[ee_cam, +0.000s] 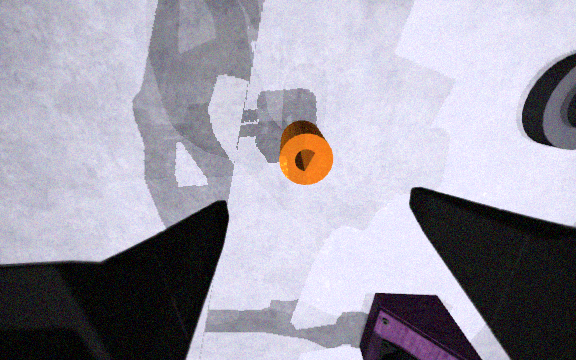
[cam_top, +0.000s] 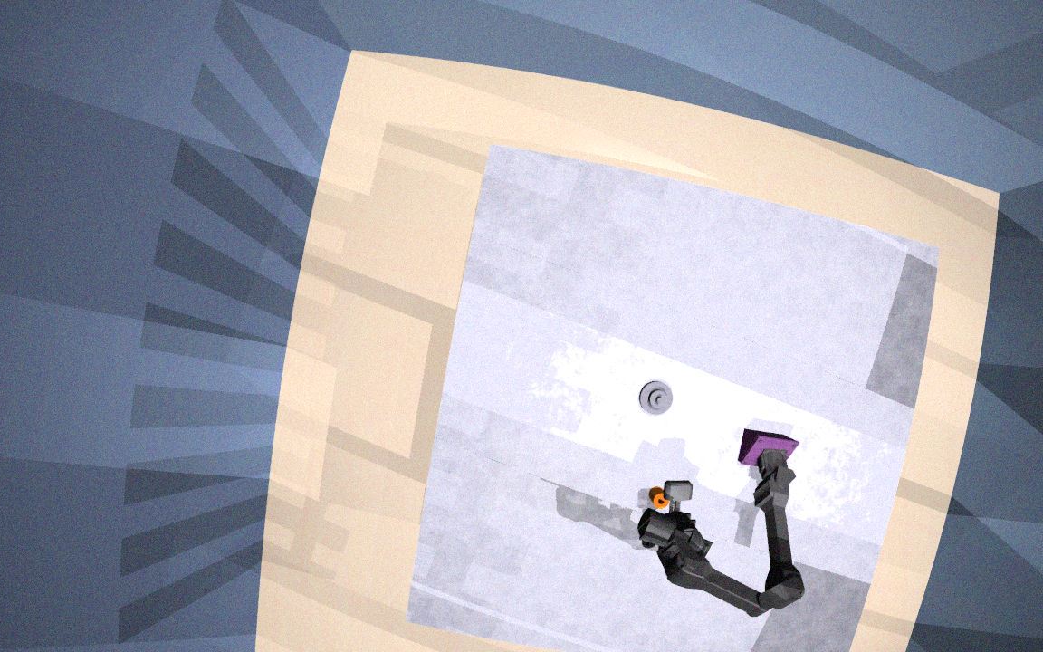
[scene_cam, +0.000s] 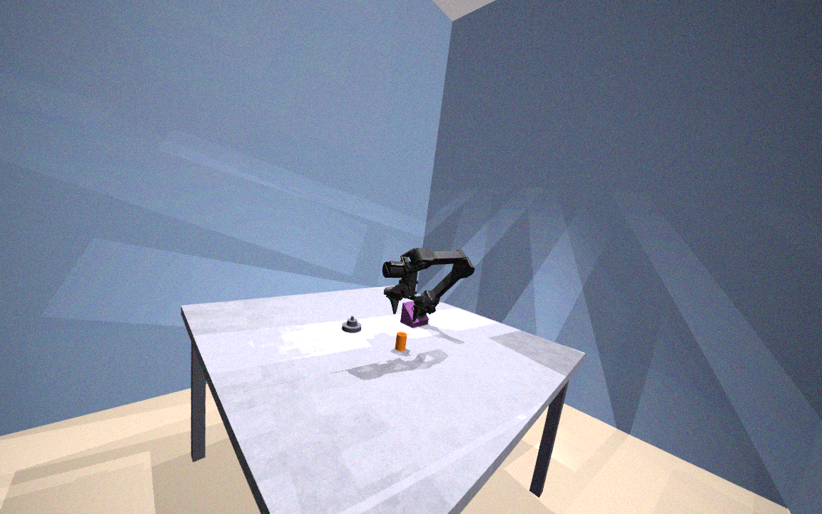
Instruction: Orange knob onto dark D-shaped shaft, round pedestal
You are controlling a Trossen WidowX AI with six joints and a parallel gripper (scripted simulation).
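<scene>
Now: gripper tip 100 mm above the orange knob. Round my gripper tip: short shaft 40 mm ahead, 250 mm to the right, 100 mm below.
</scene>
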